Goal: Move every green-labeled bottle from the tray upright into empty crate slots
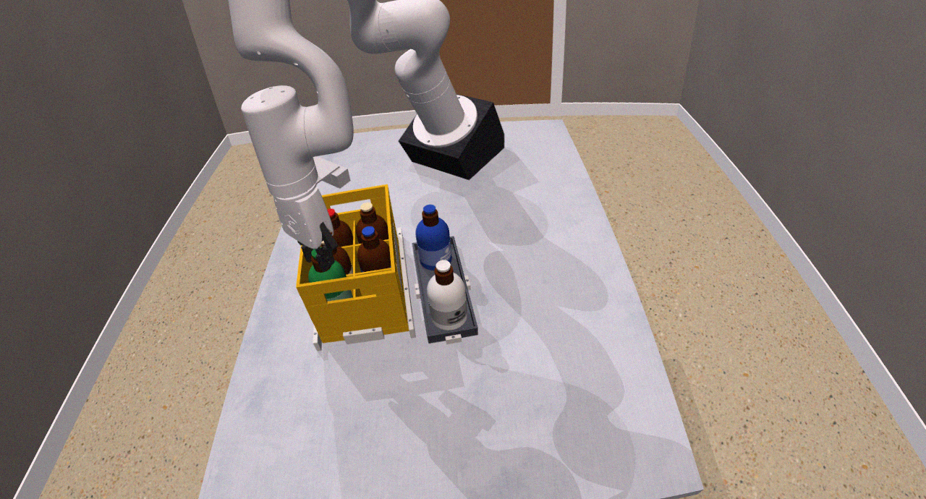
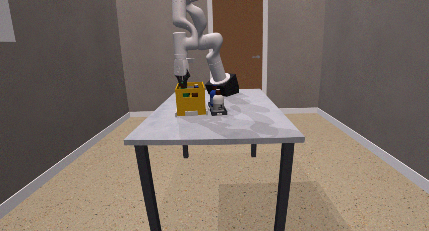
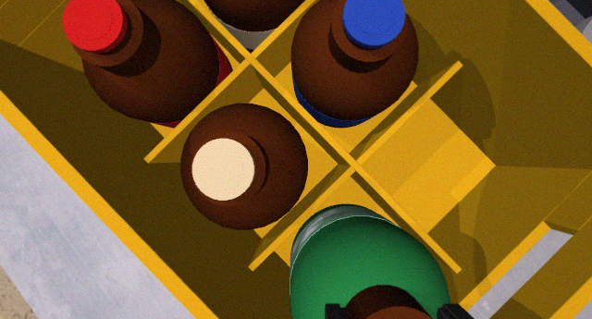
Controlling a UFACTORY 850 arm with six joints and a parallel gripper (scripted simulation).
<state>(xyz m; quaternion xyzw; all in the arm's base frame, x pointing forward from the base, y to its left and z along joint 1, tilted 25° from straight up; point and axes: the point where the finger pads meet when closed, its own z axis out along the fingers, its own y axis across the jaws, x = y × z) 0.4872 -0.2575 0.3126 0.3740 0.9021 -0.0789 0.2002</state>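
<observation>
Right now my hand is 7 cm above the green-labeled bottle. The rest, counted from my hand: white-labeled bottle (22 cm to the left, 12 cm below, 5 cm ahead); then blue-labeled bottle (23 cm to the left, 12 cm below, 12 cm behind); then yellow crate (12 cm below, 9 cm behind, 5 cm to the left).
</observation>
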